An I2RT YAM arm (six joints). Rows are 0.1 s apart.
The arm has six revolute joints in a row. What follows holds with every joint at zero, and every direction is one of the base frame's.
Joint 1 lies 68 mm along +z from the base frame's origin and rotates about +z.
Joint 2 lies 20 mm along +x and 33.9 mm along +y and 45.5 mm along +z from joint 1 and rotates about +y.
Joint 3 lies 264 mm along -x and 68.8 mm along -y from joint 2 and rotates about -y.
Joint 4 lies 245 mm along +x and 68.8 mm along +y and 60 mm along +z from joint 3 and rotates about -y.
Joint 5 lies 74 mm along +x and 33.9 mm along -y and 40.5 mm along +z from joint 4 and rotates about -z.
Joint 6 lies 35.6 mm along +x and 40.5 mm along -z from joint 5 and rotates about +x.
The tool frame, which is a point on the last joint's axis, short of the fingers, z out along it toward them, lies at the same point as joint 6; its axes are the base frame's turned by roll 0, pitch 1.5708 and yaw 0 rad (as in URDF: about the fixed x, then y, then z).
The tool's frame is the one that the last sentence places.
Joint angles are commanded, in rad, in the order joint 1, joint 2, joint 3, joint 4, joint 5, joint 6. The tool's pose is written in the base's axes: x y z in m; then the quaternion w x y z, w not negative. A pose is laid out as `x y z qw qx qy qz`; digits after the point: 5 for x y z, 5 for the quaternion.
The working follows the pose.
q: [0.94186, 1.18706, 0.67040, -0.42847, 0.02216, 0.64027]
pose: 0.13477 0.18391 0.20061 0.22386 -0.13955 0.94112 0.21142
Where each joint sits with the arm in this pose, in the base's axes (m; each line is computed from the numbers above, not from the rounded line before):
joint 1: 0.0000 0.0000 0.0680
joint 2: -0.0156 0.0361 0.1135
joint 3: -0.0182 -0.0843 0.3583
joint 4: 0.0690 0.1524 0.2894
joint 5: 0.1412 0.1941 0.2532
joint 6: 0.1348 0.1839 0.2006
the tool: 0.1348 0.1839 0.2006

